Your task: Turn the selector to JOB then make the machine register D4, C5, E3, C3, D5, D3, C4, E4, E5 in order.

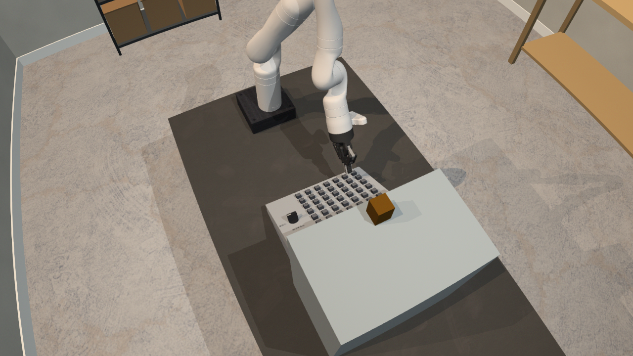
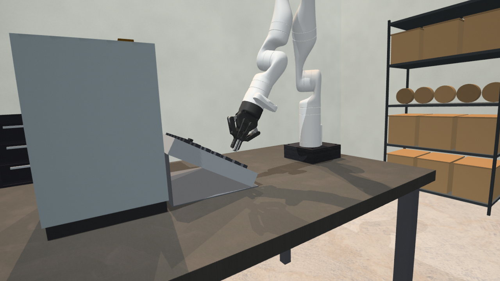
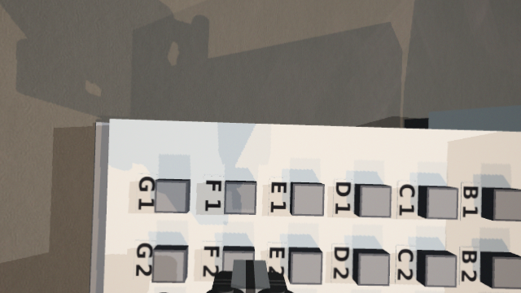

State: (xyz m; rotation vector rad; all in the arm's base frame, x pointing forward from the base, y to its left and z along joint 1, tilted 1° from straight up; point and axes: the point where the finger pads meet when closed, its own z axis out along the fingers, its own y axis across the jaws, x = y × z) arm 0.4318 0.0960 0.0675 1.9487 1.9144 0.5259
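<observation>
Right now my hand is 50 mm short of the key E2 and 30 mm above it. From my hand the other things lie so: key E1 (50 mm ahead, 30 mm to the left, 30 mm below); key D1 (80 mm ahead, 30 mm to the left, 10 mm below); sloped keypad panel (120 mm to the right, 100 mm ahead, 50 mm below).
</observation>
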